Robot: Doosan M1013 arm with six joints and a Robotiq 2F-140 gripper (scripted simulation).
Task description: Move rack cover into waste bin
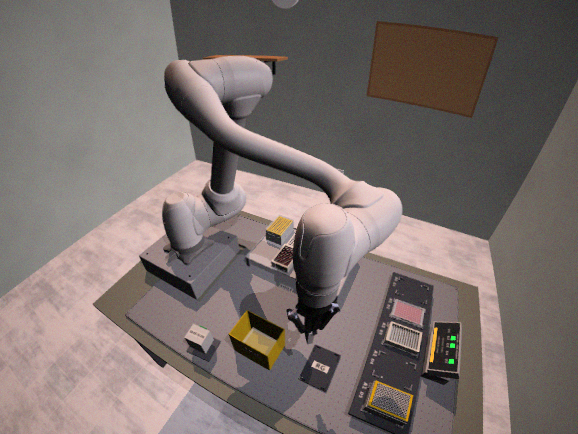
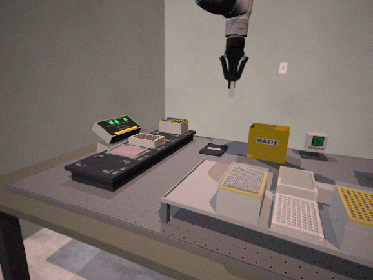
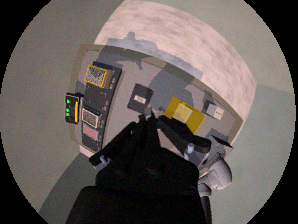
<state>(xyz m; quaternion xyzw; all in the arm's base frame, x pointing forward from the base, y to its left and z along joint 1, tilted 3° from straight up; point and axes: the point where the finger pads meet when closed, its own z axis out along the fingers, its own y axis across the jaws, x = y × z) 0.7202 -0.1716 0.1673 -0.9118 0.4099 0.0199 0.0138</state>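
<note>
My hand is 370 mm past the resume key, 200 mm above it and 100 mm to the left of it. Also, from my hand: tip rack (280 mm ahead, 190 mm below); then yellow waste bin (240 mm below, 180 mm behind, 20 mm to the right); then regrip nest (280 mm below, 50 mm ahead, 30 mm to the left).
</note>
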